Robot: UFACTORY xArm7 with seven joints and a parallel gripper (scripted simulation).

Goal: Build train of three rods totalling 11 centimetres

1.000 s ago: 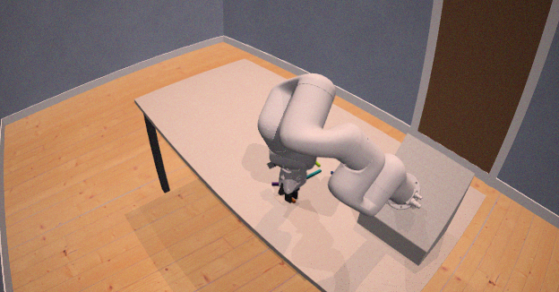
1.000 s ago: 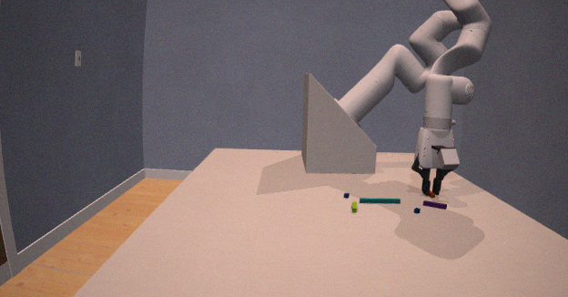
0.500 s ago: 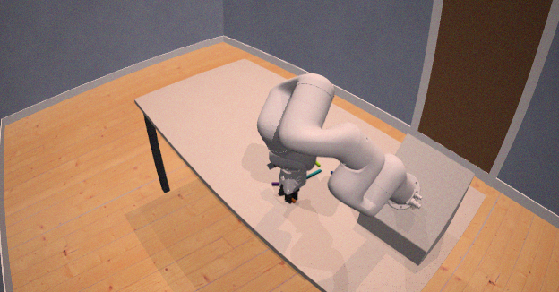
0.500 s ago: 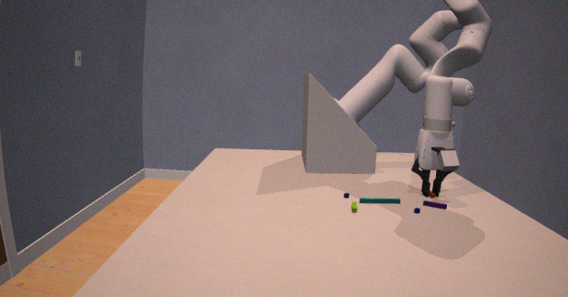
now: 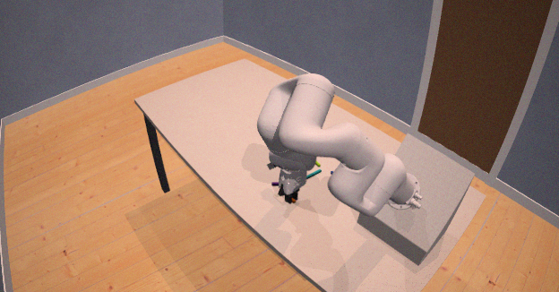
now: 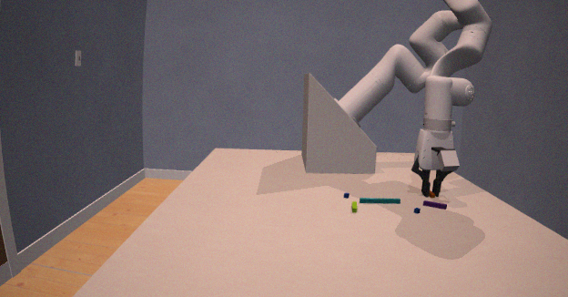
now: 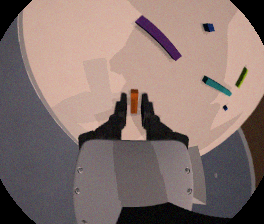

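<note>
Now: hand 2 cm above the orange rod. Also, from my hand: turquoise rod 15 cm to the right, 5 cm ahead, 2 cm below; purple rod 9 cm ahead, 2 cm to the right, 2 cm below; lime rod 22 cm to the right, 9 cm ahead, 2 cm below.
</note>
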